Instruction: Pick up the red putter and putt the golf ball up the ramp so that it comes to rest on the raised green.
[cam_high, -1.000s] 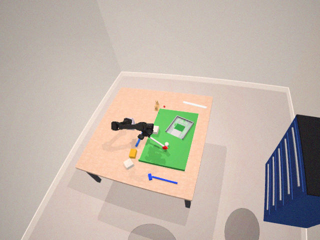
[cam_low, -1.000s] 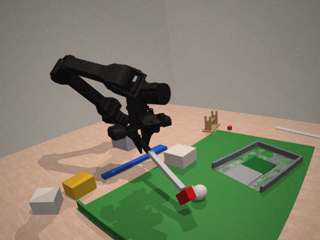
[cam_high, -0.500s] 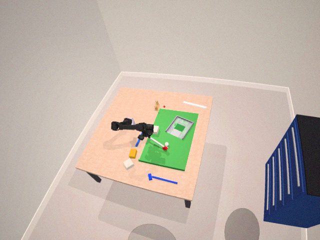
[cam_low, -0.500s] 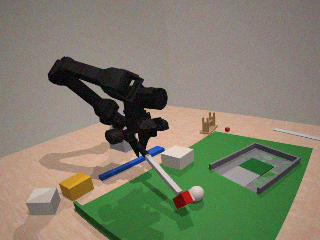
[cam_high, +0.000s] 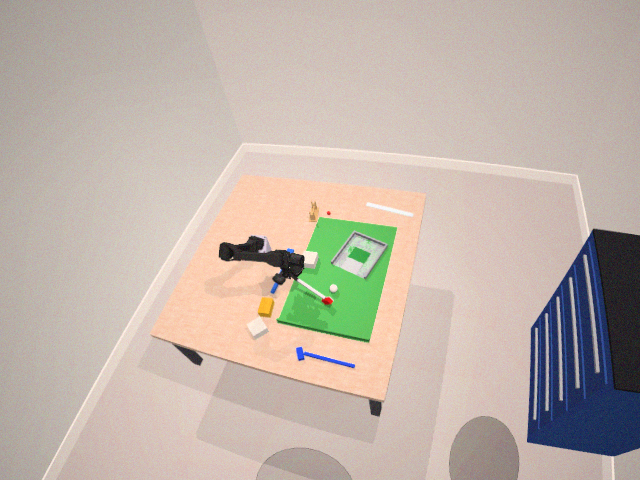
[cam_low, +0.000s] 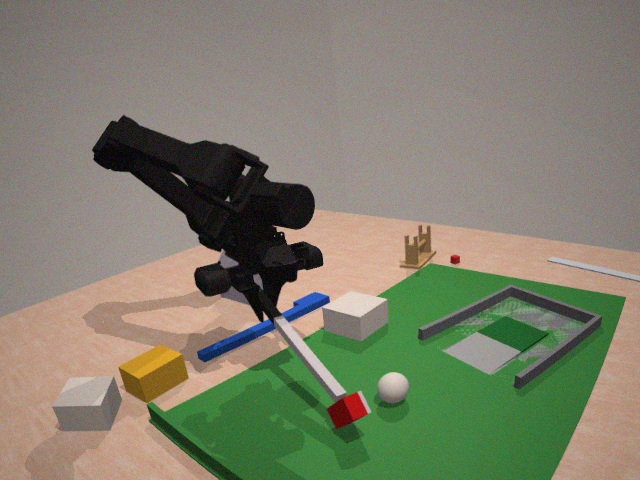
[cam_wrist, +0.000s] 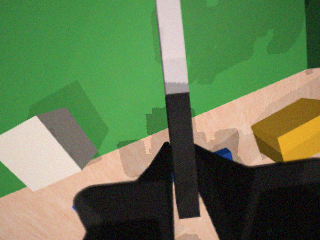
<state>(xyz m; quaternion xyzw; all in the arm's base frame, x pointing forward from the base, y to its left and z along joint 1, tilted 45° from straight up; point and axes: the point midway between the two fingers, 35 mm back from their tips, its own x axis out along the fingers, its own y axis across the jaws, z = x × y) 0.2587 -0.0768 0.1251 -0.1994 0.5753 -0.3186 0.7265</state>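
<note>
Now: the red putter 12 cm ahead of my gripper tip, 2 cm to the right of it and 1 cm below it. Round my gripper tip: white golf ball: 22 cm ahead, 5 cm below, 3 cm to the left; then yellow block: 18 cm to the right, 8 cm behind, 5 cm below; then blue putter: 35 cm to the right, 31 cm ahead, 6 cm below.
</note>
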